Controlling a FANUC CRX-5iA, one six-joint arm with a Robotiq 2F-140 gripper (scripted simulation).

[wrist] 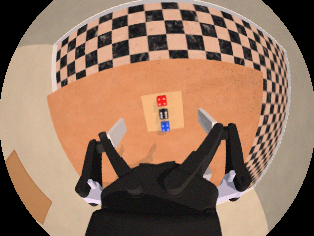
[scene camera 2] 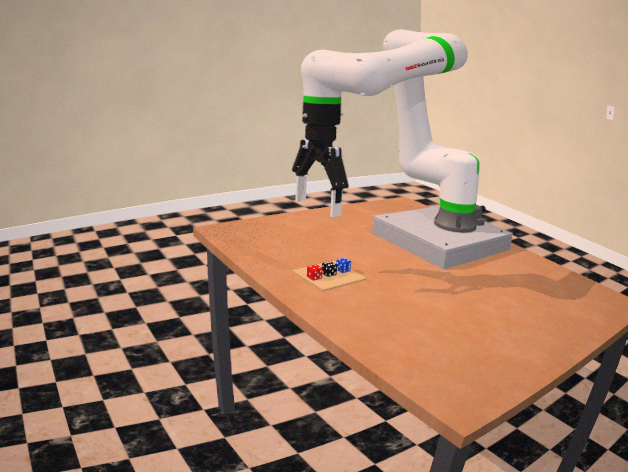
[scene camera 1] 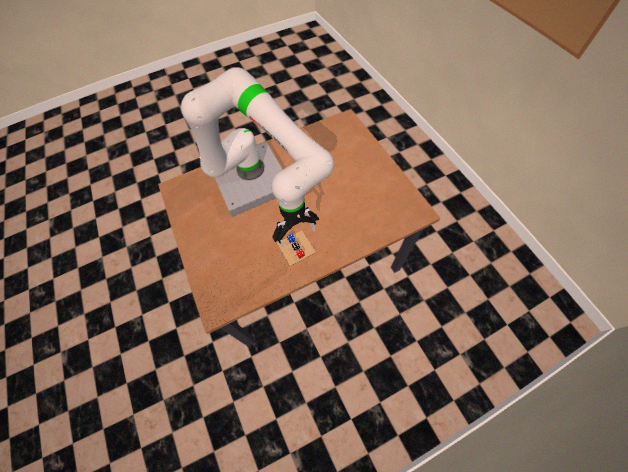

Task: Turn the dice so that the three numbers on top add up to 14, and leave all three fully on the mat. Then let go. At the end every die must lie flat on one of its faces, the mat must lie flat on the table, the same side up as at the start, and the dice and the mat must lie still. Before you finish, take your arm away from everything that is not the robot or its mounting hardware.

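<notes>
Tan mat [scene camera 2: 340,279], also tan mat [wrist: 174,99]. My gripper [scene camera 2: 317,208], also my gripper [wrist: 160,119].
</notes>
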